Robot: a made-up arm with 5 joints.
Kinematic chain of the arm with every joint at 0, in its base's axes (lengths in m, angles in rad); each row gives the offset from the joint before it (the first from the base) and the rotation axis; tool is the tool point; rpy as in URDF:
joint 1: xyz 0.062 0 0.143 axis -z
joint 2: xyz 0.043 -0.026 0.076 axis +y
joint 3: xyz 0.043 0 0.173 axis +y
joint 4: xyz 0.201 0 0.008 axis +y
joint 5: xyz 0.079 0.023 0 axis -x
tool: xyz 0 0 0 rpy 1.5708 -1.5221 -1.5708
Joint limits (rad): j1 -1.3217..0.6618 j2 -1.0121..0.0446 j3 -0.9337..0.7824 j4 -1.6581..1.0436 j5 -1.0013..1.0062
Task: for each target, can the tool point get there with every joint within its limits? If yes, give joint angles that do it. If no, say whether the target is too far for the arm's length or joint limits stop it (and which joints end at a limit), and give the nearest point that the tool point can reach.
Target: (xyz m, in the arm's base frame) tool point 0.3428 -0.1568 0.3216
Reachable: yes | joints 0.5000 -0.1910 0.4660 0.0948 -0.3760
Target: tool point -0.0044 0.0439 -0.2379
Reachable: no: joint limits stop it (at a limit: joint 1, joint 2, joint 3, joint 4) | nearest point 0.1173 0.2050 0.1719 | short by 0.457 m
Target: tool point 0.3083 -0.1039 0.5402
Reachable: yes | joints 0.3878 -0.2759 -0.3995 0.5341 0.0828
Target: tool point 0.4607 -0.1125 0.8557
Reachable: no: too far | nearest point 0.3098 -0.0699 0.6171 | short by 0.286 m
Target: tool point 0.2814 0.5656 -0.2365
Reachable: no: too far | nearest point 0.1646 0.2645 0.1847 | short by 0.531 m
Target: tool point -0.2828 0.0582 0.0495
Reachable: no: joint limits stop it (at a limit: joint 1, joint 2, joint 3, joint 4) | nearest point 0.1173 0.2050 0.1719 | short by 0.443 m
